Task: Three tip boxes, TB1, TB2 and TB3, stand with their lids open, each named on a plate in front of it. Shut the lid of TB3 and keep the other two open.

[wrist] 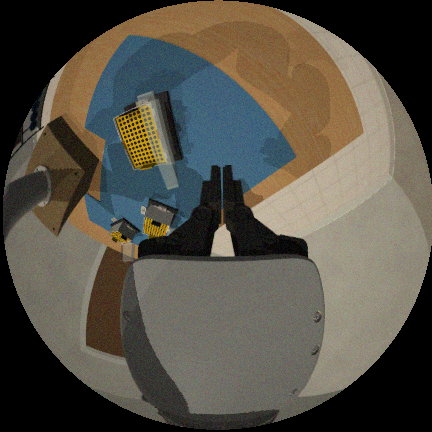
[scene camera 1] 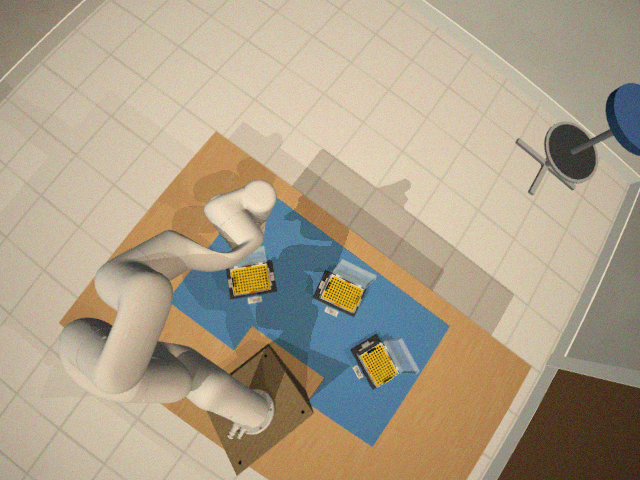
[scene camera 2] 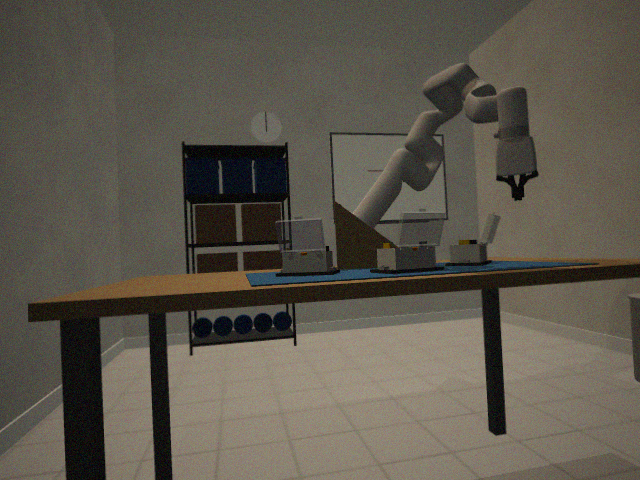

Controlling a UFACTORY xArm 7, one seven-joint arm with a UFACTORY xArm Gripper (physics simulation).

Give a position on a blue mat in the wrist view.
217, 122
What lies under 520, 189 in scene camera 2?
My gripper.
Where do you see a tip box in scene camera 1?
374, 341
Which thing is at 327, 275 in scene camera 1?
A tip box.
